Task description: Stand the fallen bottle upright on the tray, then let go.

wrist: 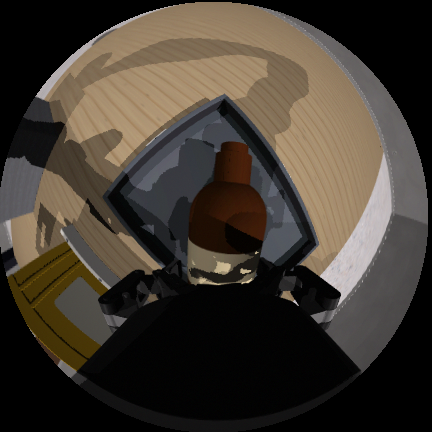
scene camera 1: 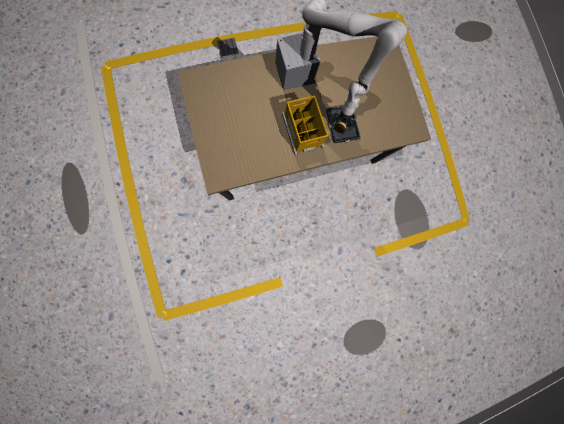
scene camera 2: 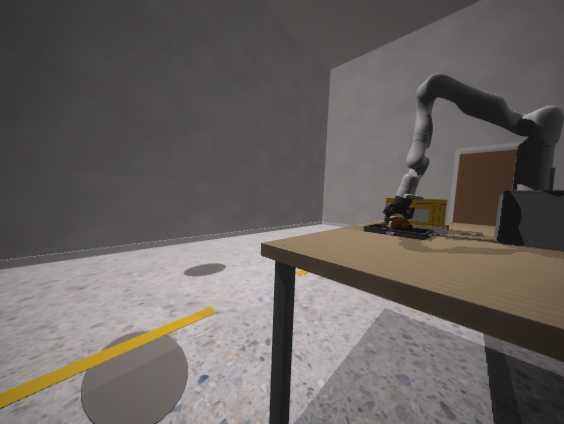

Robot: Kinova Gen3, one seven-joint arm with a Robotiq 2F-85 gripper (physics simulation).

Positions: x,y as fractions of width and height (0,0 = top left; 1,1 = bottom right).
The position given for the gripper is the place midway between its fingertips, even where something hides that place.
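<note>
A brown bottle (wrist: 0.53,0.51) and a pale strip (wrist: 0.17,0.56) are part of the scene, and the wrist view shows them together with the gripper (wrist: 0.51,0.62).
</note>
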